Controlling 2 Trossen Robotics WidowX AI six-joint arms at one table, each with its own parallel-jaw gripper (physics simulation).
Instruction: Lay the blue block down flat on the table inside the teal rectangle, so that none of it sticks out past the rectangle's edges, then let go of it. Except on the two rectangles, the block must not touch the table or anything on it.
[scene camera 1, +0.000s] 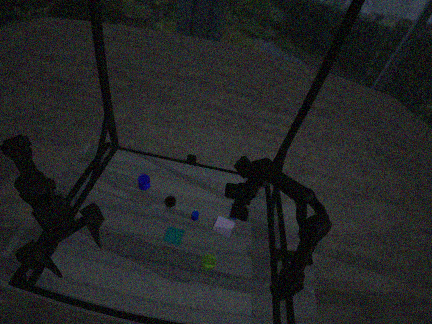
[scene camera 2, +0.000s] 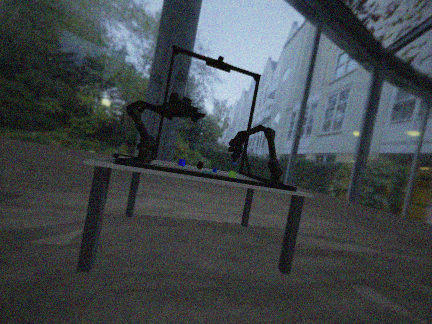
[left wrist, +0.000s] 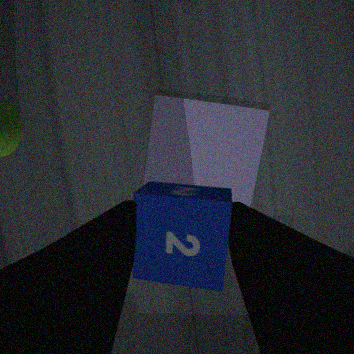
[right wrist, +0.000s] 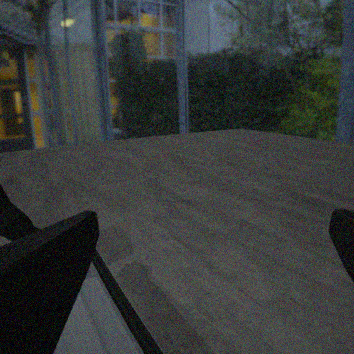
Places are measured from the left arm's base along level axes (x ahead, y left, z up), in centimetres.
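Pixels of known places: left gripper, between the fingertips: (scene camera 2: 233, 163) (left wrist: 181, 212); right gripper, between the fingertips: (scene camera 1: 81, 262) (scene camera 2: 201, 112) (right wrist: 214, 222); left arm's base, origin of its link: (scene camera 1: 281, 291) (scene camera 2: 274, 182); right arm's base, origin of its link: (scene camera 2: 143, 159).
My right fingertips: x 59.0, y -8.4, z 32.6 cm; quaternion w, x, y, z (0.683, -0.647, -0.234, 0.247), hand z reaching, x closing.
For each thing: its top centre in the pictures, then the offset to it from my right fingertips. "*": a spot on its surface instead.
- blue block, centre of its top: (left wrist: 176, 243) (scene camera 2: 234, 162) dx -45.1, dy -22.4, dz -23.7 cm
- lavender rectangle, a spot on its surface: (left wrist: 225, 145) (scene camera 1: 222, 222) * dx -43.1, dy -24.4, dz -34.4 cm
- teal rectangle, a spot on its surface: (scene camera 1: 174, 235) * dx -21.6, dy -20.1, dz -34.4 cm
- small blue round object, centre of its top: (scene camera 1: 195, 213) (scene camera 2: 215, 168) dx -31.0, dy -27.9, dz -31.4 cm
- larger blue cylinder, centre of its top: (scene camera 1: 143, 178) (scene camera 2: 182, 159) dx -8.8, dy -46.2, dz -29.1 cm
- yellow-green object, centre of its top: (scene camera 1: 209, 260) (scene camera 2: 232, 171) dx -33.4, dy -7.0, dz -30.1 cm
The blue block (left wrist: 182, 240) (scene camera 2: 234, 163), marked with a 2, is between the fingers of my left gripper (left wrist: 181, 212) (scene camera 1: 239, 218), which is shut on it. In scene camera 2 it hangs above the table. The left wrist view shows the lavender rectangle (left wrist: 225, 145) (scene camera 1: 224, 226) beneath and beyond it, partly in shadow. The block is not clearly visible in scene camera 1. The teal rectangle (scene camera 1: 174, 235) lies flat, left of the lavender one and a little lower in scene camera 1. My right gripper (scene camera 1: 81, 262) (right wrist: 214, 222) is open and empty, at the left of scene camera 1.
A small blue round object (scene camera 1: 195, 215) (scene camera 2: 214, 170) stands between and above the rectangles in scene camera 1. A dark brown one (scene camera 1: 170, 201) (scene camera 2: 200, 165) and a larger blue cylinder (scene camera 1: 144, 182) (scene camera 2: 182, 162) are farther up-left. A yellow-green object (scene camera 1: 209, 261) (scene camera 2: 232, 174) (left wrist: 7, 129) stands below the rectangles.
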